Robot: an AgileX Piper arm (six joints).
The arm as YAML. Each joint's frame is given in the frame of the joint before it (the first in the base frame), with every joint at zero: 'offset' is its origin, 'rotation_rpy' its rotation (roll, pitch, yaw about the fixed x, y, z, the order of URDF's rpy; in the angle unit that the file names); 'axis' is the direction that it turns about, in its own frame. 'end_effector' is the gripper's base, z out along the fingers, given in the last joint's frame.
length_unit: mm
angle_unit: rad
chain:
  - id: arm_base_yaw
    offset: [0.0, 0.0, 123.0]
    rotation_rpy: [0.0, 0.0, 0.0]
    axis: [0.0, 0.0, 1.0]
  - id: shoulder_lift
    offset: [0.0, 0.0, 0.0]
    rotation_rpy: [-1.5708, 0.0, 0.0]
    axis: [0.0, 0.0, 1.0]
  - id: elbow
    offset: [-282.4, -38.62, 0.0]
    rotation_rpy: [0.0, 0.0, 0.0]
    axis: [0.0, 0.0, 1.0]
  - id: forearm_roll
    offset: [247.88, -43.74, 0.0]
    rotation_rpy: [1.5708, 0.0, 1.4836]
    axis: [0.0, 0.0, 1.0]
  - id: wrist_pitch
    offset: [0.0, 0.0, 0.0]
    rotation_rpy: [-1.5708, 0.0, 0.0]
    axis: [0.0, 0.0, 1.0]
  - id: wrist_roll
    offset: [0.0, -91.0, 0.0]
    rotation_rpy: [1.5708, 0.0, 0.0]
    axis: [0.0, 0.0, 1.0]
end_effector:
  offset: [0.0, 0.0, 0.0]
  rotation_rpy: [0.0, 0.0, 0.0]
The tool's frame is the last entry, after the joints.
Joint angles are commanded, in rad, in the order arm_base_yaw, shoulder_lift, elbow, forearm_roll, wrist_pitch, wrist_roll. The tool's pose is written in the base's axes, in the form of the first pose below.
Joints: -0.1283 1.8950 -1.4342 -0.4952 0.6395 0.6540
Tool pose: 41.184 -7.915 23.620 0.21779 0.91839 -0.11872 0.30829
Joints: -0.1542 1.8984 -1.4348 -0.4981 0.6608 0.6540
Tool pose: 40.844 -9.049 23.419 0.23165 0.91769 -0.12792 0.29635
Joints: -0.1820 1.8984 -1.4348 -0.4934 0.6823 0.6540
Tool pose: 40.403 -10.199 23.327 0.24888 0.91594 -0.13409 0.28484
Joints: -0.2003 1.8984 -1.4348 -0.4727 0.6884 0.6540
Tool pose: 40.161 -10.839 23.253 0.26449 0.91378 -0.12971 0.27969
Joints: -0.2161 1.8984 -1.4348 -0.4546 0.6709 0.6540
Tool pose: 40.130 -11.353 23.276 0.27489 0.91001 -0.12192 0.28541
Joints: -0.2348 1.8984 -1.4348 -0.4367 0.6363 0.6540
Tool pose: 40.196 -11.967 23.376 0.28426 0.90410 -0.11203 0.29875
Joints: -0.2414 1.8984 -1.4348 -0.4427 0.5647 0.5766
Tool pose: 40.674 -12.163 23.705 0.24050 0.90679 -0.11639 0.32610
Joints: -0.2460 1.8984 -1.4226 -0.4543 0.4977 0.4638
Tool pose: 40.953 -12.248 23.687 0.17798 0.91284 -0.13116 0.34327
